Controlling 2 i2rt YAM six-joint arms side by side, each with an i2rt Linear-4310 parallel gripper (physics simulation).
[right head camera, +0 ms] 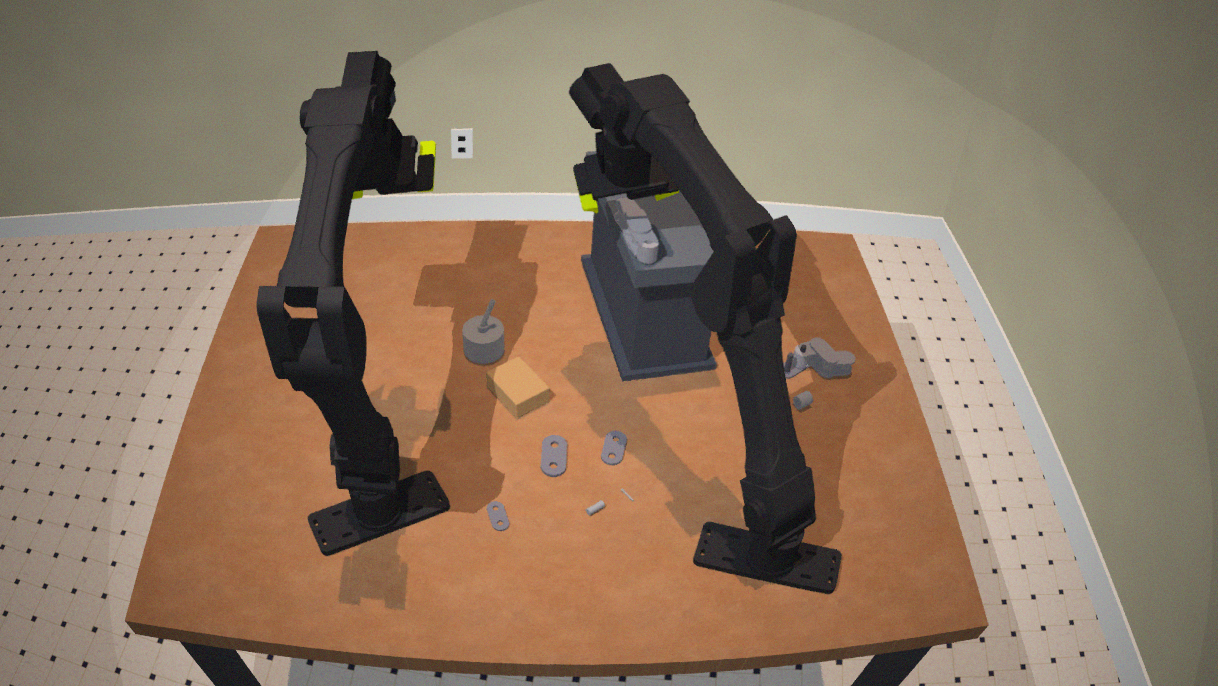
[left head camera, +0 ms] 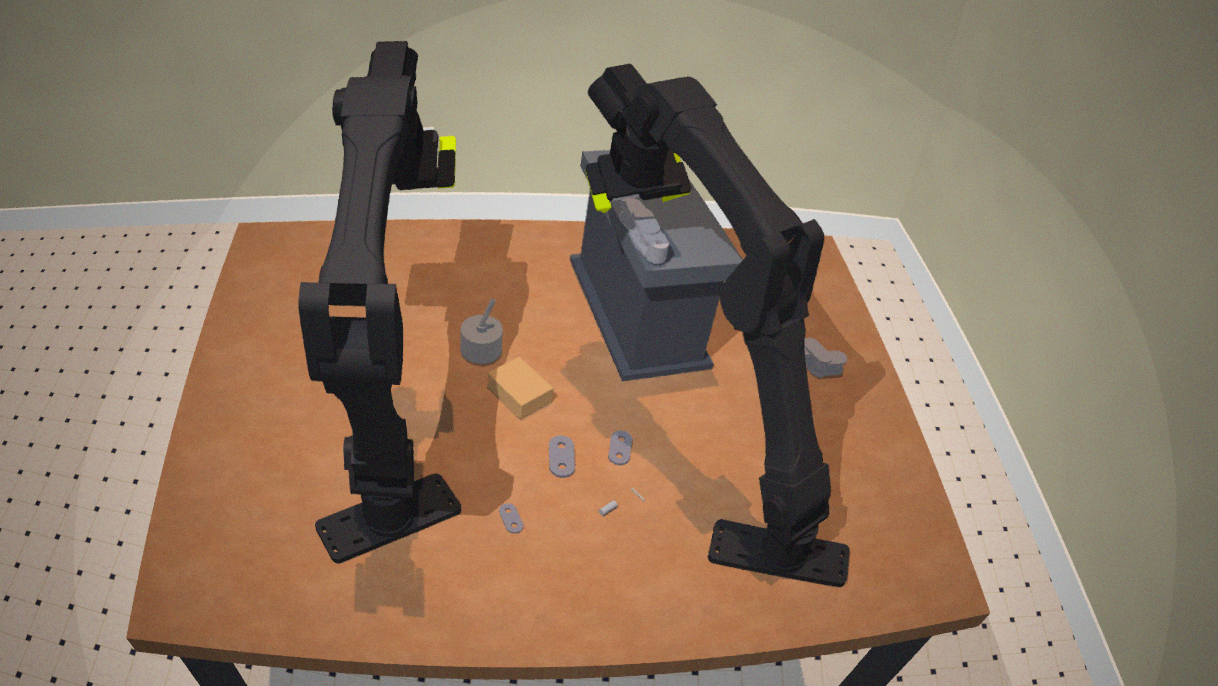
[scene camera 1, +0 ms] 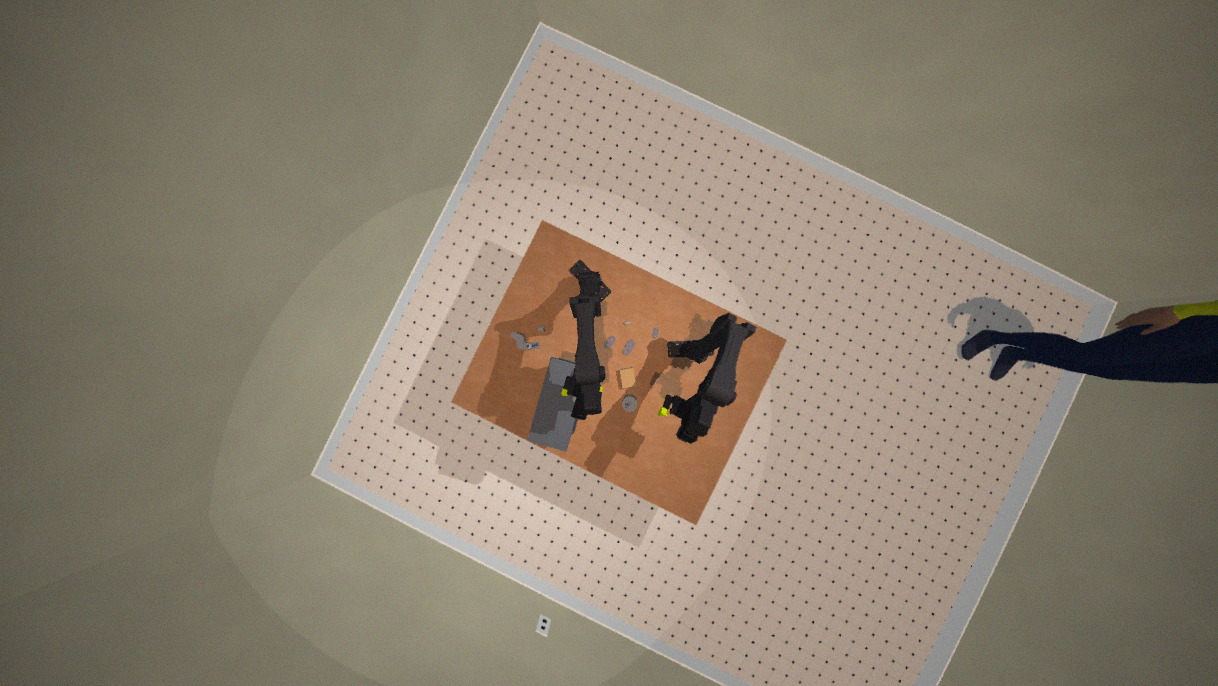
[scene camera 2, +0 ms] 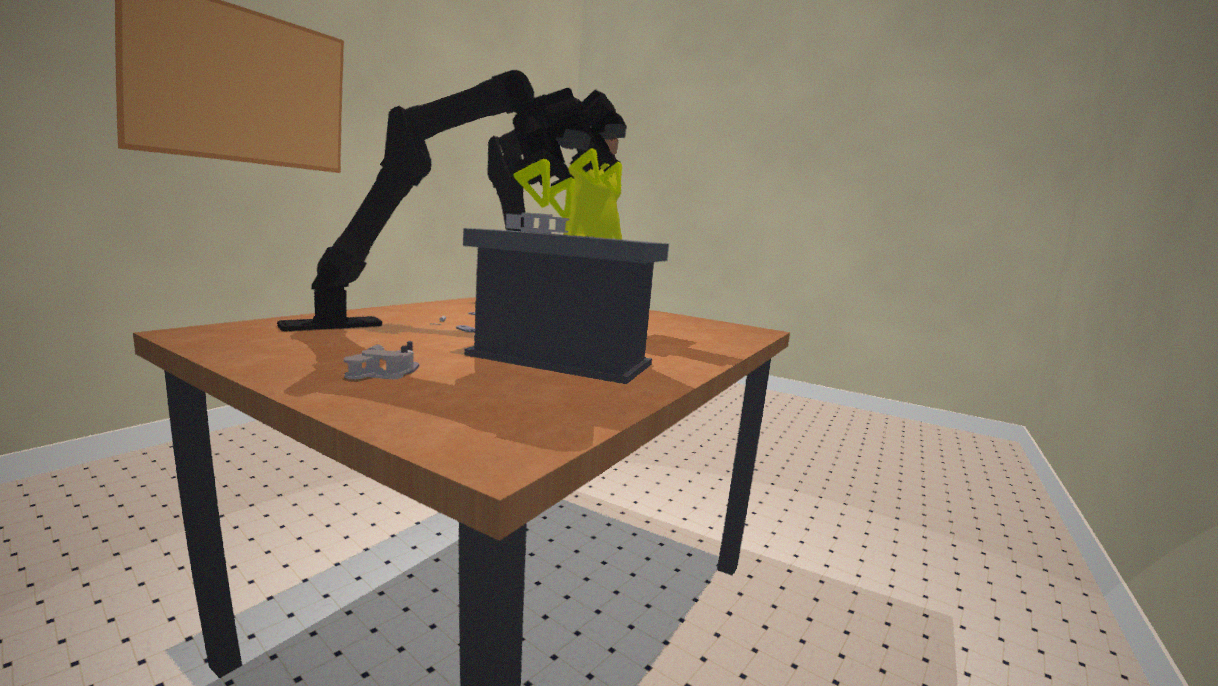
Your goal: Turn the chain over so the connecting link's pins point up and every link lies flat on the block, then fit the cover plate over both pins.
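A grey chain rests on top of the dark block, along its left side in the head views. Its pins cannot be made out. My right gripper is open over the far part of the chain, one finger on either side, holding nothing. My left gripper is open and empty in the air left of the block; its wrist hides part of it. Two-hole plates lie flat on the table; which one is the cover plate I cannot tell.
Another chain section lies right of the block. A grey round pot with a slanted rod and a yellow block stand left. A small cylinder and thin pin lie near the front. A person is beyond the table.
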